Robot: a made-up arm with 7 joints.
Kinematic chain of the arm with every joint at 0, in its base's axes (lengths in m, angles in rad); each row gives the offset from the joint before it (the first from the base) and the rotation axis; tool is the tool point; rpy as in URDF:
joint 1: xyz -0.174 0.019 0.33 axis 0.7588 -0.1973 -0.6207
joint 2: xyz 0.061 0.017 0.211 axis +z
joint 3: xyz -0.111 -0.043 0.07 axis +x
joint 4: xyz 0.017 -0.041 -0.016 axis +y
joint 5: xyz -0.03 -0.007 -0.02 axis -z
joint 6: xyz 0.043 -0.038 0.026 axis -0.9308 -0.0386 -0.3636
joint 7: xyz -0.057 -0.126 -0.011 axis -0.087 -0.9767 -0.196
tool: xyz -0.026 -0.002 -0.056 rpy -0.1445 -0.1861 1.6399
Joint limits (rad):
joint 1: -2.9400..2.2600
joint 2: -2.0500..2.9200
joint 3: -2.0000..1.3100
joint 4: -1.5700..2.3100
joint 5: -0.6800..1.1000
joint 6: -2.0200..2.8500
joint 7: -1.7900..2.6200
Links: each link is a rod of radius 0.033 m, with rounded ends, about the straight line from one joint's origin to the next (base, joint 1, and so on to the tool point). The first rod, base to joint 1, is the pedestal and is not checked.
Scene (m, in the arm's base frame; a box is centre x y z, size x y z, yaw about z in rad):
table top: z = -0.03
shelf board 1: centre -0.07 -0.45 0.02 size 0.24 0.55 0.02 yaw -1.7
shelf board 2: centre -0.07 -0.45 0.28 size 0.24 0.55 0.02 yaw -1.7
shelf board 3: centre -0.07 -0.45 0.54 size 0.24 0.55 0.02 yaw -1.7
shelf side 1: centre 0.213 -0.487 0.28 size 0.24 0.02 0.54 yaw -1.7
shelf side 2: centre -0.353 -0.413 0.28 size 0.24 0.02 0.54 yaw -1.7
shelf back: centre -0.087 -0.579 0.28 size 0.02 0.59 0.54 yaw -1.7
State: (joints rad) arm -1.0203 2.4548 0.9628 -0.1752 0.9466 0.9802 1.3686
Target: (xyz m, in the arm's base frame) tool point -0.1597 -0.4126 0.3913
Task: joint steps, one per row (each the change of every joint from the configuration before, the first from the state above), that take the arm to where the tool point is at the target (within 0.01 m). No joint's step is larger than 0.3 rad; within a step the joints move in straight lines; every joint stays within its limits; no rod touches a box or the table.
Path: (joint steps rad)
1: 0.2946 -0.2436 -0.0322 -0.1580 0.0311 -0.1180 -0.0620
2: 0.2947 -0.2437 -0.0322 -0.1580 0.0310 -0.1180 -0.0620
3: 0.2946 -0.2436 -0.0322 -0.1579 0.0311 -0.1180 -0.0620
4: 0.2947 -0.2436 -0.0322 -0.1580 0.0310 -0.1180 -0.0621
5: 0.2372 0.0576 -0.0966 0.2555 0.0098 0.1579 0.0571
6: 0.2372 0.0577 -0.0966 0.2555 0.0097 0.1579 0.0570
7: 0.2372 0.0577 -0.0966 0.2555 0.0097 0.1579 0.0570

